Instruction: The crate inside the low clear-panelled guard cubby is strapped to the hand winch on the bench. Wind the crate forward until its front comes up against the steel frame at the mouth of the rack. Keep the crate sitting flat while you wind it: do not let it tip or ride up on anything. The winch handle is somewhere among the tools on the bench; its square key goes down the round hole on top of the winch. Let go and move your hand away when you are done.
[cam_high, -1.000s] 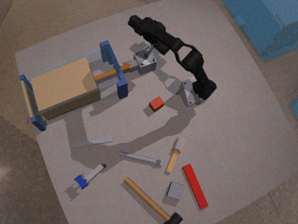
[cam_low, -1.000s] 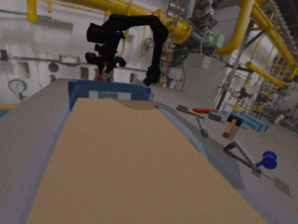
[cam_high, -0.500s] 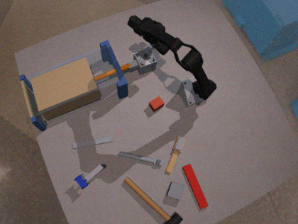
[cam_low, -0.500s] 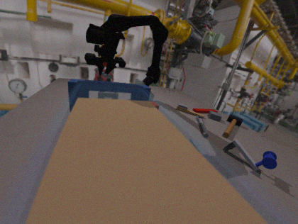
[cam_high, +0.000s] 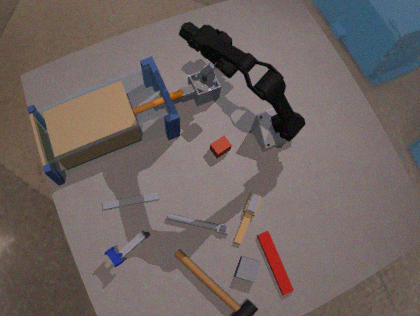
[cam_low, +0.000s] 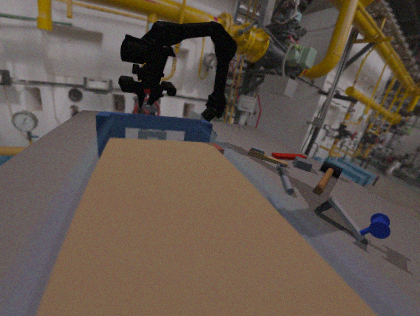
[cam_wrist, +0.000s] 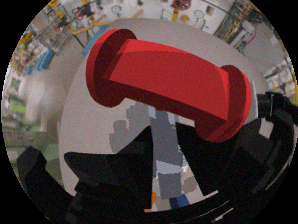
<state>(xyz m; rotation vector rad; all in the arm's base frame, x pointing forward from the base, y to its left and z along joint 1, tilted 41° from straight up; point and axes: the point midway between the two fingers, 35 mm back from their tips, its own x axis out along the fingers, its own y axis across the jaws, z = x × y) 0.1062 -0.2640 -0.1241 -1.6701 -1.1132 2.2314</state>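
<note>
The red-knobbed crank is 1 cm ahead of my gripper tip and 2 cm above it. Round my gripper tip: blue steel frame 23 cm ahead, 2 cm to the left, 4 cm below; then red knob 2 cm behind, 1 cm to the right, 5 cm above; then grey winch 6 cm ahead, 2 cm to the left, 11 cm below.
</note>
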